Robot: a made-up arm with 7 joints. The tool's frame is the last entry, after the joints.
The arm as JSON. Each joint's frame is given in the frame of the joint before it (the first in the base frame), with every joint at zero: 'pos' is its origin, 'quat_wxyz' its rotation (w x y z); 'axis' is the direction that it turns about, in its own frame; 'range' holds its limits. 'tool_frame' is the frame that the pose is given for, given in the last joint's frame.
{
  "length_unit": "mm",
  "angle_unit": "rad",
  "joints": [
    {
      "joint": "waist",
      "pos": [
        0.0,
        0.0,
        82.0
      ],
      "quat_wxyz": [
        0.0,
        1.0,
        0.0,
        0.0
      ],
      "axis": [
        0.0,
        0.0,
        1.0
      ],
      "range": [
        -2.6,
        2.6
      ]
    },
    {
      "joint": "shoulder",
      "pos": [
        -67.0,
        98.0,
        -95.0
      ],
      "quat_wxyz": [
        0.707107,
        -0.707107,
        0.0,
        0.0
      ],
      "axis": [
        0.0,
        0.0,
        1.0
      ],
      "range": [
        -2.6,
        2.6
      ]
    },
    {
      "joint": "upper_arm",
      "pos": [
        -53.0,
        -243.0,
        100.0
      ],
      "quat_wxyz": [
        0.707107,
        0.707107,
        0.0,
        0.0
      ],
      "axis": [
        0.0,
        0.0,
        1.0
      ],
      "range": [
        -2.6,
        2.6
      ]
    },
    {
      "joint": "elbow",
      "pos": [
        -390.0,
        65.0,
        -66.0
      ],
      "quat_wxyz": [
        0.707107,
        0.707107,
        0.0,
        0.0
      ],
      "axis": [
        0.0,
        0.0,
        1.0
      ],
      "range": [
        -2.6,
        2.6
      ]
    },
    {
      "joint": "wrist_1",
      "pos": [
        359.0,
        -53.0,
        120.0
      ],
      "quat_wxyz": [
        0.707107,
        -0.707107,
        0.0,
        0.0
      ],
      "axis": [
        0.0,
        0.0,
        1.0
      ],
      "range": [
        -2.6,
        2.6
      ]
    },
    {
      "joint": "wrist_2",
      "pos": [
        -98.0,
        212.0,
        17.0
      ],
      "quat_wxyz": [
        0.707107,
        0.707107,
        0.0,
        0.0
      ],
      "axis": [
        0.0,
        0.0,
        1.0
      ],
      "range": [
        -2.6,
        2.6
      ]
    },
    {
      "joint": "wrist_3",
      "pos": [
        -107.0,
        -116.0,
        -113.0
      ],
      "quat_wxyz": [
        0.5,
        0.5,
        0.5,
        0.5
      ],
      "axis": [
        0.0,
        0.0,
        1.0
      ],
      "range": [
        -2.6,
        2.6
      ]
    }
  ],
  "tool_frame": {
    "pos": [
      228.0,
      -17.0,
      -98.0
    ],
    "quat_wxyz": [
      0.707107,
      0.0,
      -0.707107,
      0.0
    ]
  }
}
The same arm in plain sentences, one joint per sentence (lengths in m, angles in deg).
The arm has seven revolute joints in a row. What follows holds with every joint at zero, and every direction is one of the base frame's. The first joint is mounted 0.082 m along +z from the base frame's origin and turns about -z, from -148.97 to 148.97 deg. The second joint is mounted 0.067 m along -x and 0.098 m along -y and 0.095 m along +z from the first joint and turns about -y, from -148.97 to 148.97 deg. The third joint is mounted 0.053 m along -x and 0.1 m along -y and 0.243 m along -z from the second joint and turns about -z, from -148.97 to 148.97 deg. The fourth joint is mounted 0.39 m along -x and 0.065 m along -y and 0.066 m along +z from the third joint and turns about +y, from -148.97 to 148.97 deg. The fifth joint is mounted 0.359 m along +x and 0.12 m along +y and 0.053 m along +z from the fourth joint and turns about -z, from -148.97 to 148.97 deg. The sixth joint is mounted 0.098 m along -x and 0.212 m along -y and 0.017 m along -z from the fifth joint and turns about +y, from -148.97 to 148.97 deg. The seventh joint is mounted 0.107 m along -x and 0.113 m along -y and 0.116 m along +z from the sixth joint and turns about +x, from -148.97 to 148.97 deg. The tool frame, which is the frame that the pose is given for, is mounted 0.098 m along -x and 0.017 m along -y and 0.228 m along -z from the seventh joint; its axes are parallel to the base frame's.
